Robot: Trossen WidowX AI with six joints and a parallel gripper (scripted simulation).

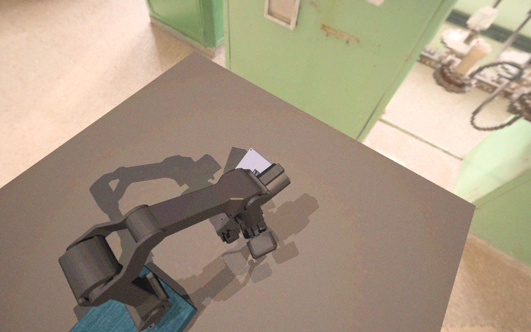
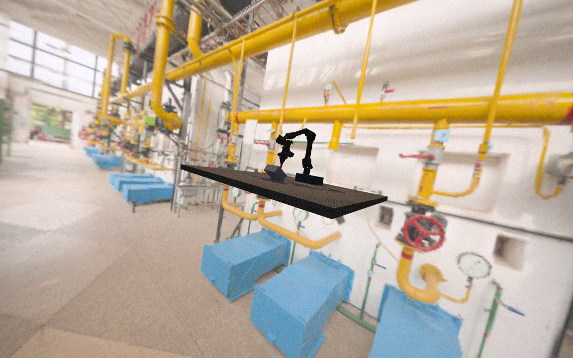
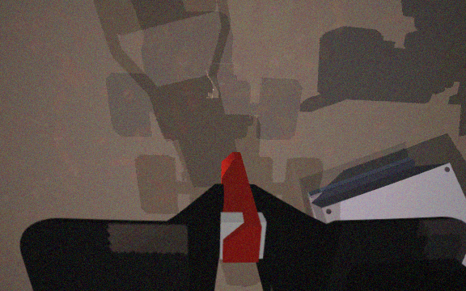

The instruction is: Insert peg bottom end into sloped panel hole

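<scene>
Right now the sloped panel is 17 cm ahead of my gripper tip, 11 cm to the left of it and 7 cm below it. Round my gripper tip: red square peg 2 cm above.
</scene>
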